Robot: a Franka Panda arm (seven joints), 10 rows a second.
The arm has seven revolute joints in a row. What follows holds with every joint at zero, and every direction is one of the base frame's. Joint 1 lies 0.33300 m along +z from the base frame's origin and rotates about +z. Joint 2 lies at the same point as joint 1 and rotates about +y. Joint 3 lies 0.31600 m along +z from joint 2 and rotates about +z. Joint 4 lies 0.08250 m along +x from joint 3 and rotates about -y. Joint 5 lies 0.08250 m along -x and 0.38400 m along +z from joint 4 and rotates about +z. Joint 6 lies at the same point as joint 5 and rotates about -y. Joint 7 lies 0.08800 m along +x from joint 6 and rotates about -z. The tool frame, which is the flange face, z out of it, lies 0.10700 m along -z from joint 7; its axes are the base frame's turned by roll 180.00, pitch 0.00 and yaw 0.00 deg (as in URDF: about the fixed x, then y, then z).
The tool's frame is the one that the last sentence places.
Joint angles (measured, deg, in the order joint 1, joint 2, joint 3, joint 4, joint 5, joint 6, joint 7), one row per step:
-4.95 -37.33 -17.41 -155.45 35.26 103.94 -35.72
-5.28 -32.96 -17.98 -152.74 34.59 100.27 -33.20
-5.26 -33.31 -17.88 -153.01 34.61 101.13 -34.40
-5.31 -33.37 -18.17 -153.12 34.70 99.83 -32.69
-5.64 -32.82 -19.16 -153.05 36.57 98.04 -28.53
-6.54 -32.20 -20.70 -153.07 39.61 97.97 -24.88
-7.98 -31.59 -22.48 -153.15 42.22 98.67 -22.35
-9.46 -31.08 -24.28 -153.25 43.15 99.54 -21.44
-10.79 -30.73 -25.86 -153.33 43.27 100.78 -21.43
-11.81 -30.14 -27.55 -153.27 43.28 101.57 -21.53
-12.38 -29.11 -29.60 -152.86 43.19 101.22 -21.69
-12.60 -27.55 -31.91 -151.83 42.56 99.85 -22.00
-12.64 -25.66 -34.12 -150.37 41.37 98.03 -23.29
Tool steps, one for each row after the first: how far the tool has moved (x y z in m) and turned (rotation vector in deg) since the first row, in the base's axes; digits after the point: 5 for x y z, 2 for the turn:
0.00797 -0.00651 -0.00683 1.20 5.91 -0.36
0.00808 -0.00662 -0.00646 0.75 4.44 0.06
0.00520 -0.00574 -0.00738 1.73 6.45 -0.59
0.00327 -0.00821 -0.00894 4.95 10.56 -4.20
0.00329 -0.01881 -0.01007 8.87 13.16 -9.95
0.00200 -0.03570 -0.01215 12.36 14.58 -15.96
-0.00209 -0.05433 -0.01588 14.23 14.92 -20.43
-0.00701 -0.07208 -0.01952 14.94 14.40 -23.97
-0.01224 -0.08820 -0.02387 15.70 14.20 -26.91
-0.01758 -0.10259 -0.02877 16.94 14.64 -28.89
-0.02254 -0.11702 -0.03329 18.04 15.54 -29.88
-0.02702 -0.13123 -0.03742 18.41 16.02 -29.64

